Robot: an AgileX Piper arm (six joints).
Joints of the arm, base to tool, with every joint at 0 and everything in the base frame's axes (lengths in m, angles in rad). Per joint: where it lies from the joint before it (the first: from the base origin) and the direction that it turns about. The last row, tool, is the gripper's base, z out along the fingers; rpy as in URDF.
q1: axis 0 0 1 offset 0 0 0.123
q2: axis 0 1 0 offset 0 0 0
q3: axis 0 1 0 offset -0.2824 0 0.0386
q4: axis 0.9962 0 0.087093 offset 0.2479 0 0.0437
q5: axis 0 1 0 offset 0 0 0
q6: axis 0.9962 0 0.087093 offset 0.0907 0 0.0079
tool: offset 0 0 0 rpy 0 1.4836 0
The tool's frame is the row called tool.
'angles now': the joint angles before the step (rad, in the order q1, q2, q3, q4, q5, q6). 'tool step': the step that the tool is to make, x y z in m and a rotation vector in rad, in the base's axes. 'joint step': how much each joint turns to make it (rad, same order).
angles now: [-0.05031, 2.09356, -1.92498, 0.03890, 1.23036, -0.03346]
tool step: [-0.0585, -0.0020, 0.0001, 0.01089, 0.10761, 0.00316]
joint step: [-0.01453, -0.19625, 0.30612, 0.00869, -0.00102, -0.01931]
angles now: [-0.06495, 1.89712, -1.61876, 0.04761, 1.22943, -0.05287]
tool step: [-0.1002, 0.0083, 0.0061, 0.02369, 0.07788, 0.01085]
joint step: [-0.00003, -0.33266, 0.41585, 0.02095, -0.00307, -0.01601]
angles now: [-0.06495, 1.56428, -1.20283, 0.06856, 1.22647, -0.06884]
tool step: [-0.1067, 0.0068, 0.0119, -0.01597, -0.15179, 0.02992]
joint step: [0.00007, -0.43860, 0.35400, -0.00001, -0.06587, -0.03465]
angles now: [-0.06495, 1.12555, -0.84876, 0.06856, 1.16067, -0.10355]
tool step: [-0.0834, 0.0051, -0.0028, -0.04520, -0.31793, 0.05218]
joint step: [-0.00033, -0.45328, 0.24625, 0.00020, -0.10957, -0.06450]
